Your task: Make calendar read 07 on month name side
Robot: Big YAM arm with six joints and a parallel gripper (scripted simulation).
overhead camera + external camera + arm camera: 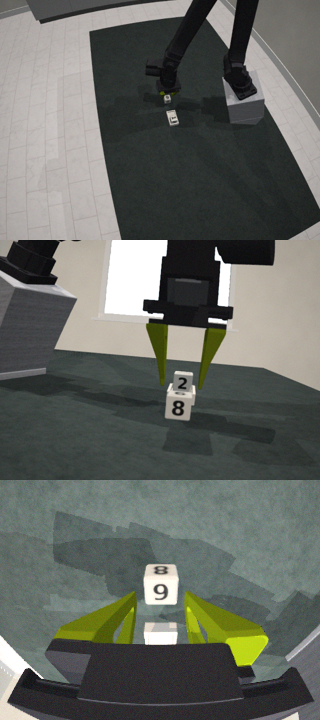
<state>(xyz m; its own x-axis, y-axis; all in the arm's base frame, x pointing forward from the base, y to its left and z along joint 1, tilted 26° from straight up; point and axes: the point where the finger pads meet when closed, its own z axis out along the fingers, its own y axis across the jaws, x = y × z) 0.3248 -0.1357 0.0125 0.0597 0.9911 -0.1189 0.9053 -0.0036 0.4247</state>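
My hand is 1 cm short of the small white tray, 11 cm to the right of it and 4 cm above it.
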